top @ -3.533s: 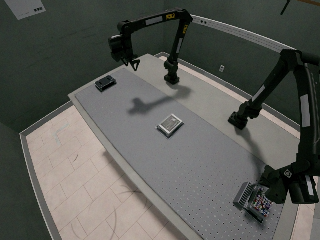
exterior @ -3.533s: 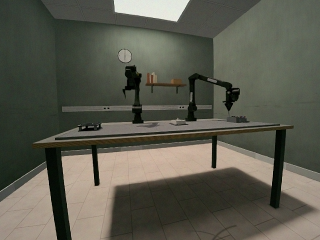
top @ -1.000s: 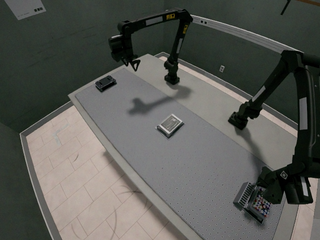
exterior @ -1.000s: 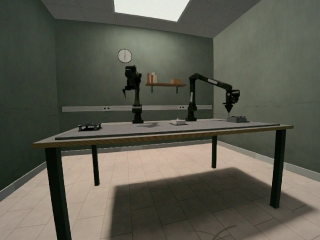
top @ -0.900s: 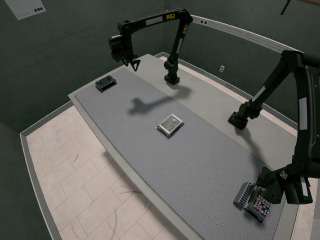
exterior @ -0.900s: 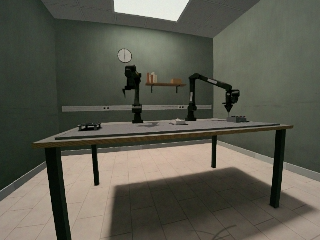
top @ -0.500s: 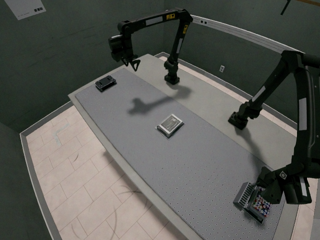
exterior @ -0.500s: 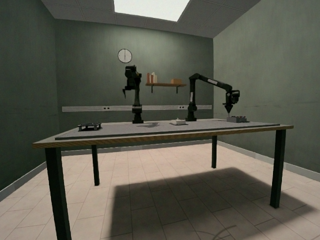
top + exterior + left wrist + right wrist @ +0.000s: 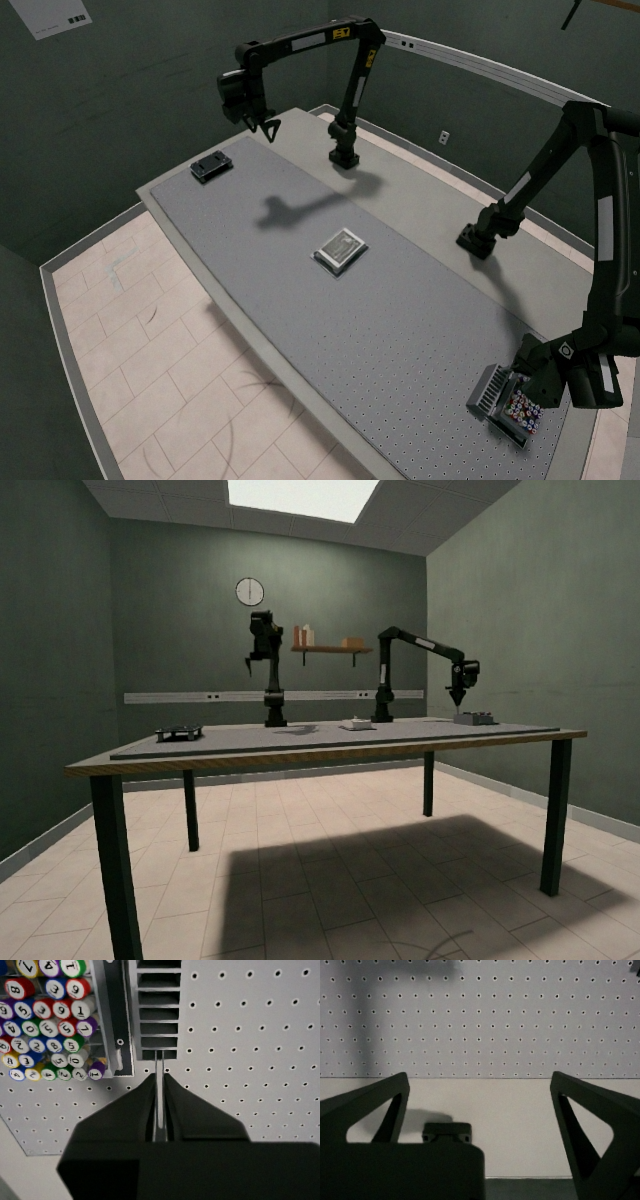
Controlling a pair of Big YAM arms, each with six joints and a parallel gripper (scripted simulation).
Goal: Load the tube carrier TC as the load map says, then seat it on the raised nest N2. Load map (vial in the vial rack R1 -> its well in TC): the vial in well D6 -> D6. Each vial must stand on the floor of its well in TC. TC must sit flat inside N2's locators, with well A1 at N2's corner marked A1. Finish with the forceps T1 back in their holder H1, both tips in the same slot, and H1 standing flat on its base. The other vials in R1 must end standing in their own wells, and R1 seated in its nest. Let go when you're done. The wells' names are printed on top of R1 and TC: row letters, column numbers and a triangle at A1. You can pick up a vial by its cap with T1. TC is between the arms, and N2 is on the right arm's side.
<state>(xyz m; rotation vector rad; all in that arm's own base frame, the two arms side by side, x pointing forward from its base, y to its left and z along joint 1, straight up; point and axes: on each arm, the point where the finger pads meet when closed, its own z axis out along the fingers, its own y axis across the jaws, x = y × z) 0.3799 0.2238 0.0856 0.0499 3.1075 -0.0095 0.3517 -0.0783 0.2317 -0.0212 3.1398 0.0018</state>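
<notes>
Right now the tube carrier is 30 mm ahead of my right hand, 400 mm to the left of it and 220 mm below it. Round my right hand: slotted holder 70 mm ahead, 960 mm to the left, 220 mm below; black nest 120 mm ahead, 300 mm to the right, 200 mm below.
</notes>
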